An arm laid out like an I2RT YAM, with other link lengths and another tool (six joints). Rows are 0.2 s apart.
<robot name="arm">
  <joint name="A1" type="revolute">
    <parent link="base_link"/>
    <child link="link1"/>
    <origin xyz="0 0 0.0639"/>
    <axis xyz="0 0 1"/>
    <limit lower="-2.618" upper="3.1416"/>
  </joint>
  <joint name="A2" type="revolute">
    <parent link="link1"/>
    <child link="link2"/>
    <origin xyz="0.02 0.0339 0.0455"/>
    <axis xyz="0 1 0"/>
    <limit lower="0" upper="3.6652"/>
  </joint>
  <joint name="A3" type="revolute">
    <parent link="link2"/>
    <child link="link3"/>
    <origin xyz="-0.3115 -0.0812 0"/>
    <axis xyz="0 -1 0"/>
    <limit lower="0" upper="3.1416"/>
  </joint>
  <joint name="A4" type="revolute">
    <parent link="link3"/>
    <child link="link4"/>
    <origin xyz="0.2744 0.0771 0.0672"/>
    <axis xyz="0 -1 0"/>
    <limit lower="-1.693" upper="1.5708"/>
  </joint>
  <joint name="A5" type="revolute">
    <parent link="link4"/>
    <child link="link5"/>
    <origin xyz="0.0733 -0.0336 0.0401"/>
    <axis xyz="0 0 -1"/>
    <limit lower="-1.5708" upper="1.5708"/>
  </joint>
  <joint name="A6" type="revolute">
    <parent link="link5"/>
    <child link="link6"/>
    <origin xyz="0.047 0 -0.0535"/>
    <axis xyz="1 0 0"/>
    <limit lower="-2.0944" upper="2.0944"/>
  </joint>
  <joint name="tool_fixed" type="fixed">
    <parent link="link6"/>
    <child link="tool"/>
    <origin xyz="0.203 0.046 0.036" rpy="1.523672 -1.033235 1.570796"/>
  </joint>
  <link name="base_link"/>
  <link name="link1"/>
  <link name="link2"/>
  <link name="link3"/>
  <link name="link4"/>
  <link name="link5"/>
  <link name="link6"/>
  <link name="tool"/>
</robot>
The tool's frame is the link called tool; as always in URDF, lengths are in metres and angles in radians.
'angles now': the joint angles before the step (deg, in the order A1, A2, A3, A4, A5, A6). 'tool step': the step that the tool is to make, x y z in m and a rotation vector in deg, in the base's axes. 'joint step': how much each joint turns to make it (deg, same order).
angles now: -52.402 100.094 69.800 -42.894 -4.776 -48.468
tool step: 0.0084 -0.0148 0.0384 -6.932 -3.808 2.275
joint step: -0.071 -5.135 -0.038 2.509 0.304 -2.627
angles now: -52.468 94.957 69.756 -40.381 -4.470 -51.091
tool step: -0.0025 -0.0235 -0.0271 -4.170 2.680 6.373
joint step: -1.178 4.143 -0.336 5.594 1.029 -8.827
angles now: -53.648 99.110 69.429 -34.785 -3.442 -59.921
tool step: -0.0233 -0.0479 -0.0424 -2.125 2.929 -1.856
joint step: -4.408 6.622 0.004 6.574 2.167 -3.863
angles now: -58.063 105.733 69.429 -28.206 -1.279 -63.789
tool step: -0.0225 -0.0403 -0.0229 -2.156 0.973 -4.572
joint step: -3.630 3.871 0.014 5.233 2.142 -0.002
